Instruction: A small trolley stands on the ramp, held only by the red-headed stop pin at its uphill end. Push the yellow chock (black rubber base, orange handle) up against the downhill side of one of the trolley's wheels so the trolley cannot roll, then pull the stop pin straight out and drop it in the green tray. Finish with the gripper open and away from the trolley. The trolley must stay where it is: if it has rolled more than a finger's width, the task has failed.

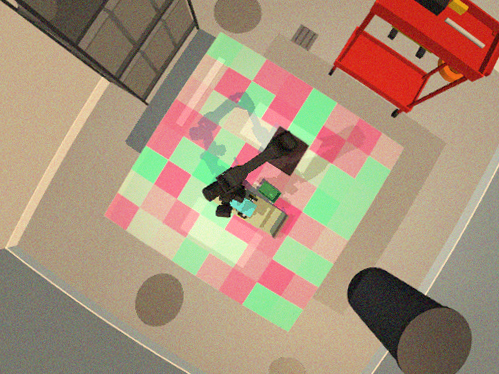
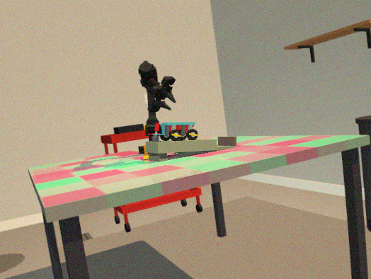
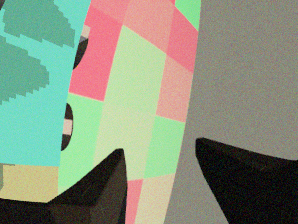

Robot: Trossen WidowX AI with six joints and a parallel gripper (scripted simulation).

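Right now my gripper tip is 70 mm past the red-headed stop pin, 70 mm to the left of it and 100 mm above it. The rest, counted from my gripper tip: olive ramp: 60 mm behind, 40 mm to the left, 190 mm below; cyan trolley: 60 mm behind, 30 mm to the left, 120 mm below; yellow chock: 190 mm behind, 100 mm to the right, 210 mm below.
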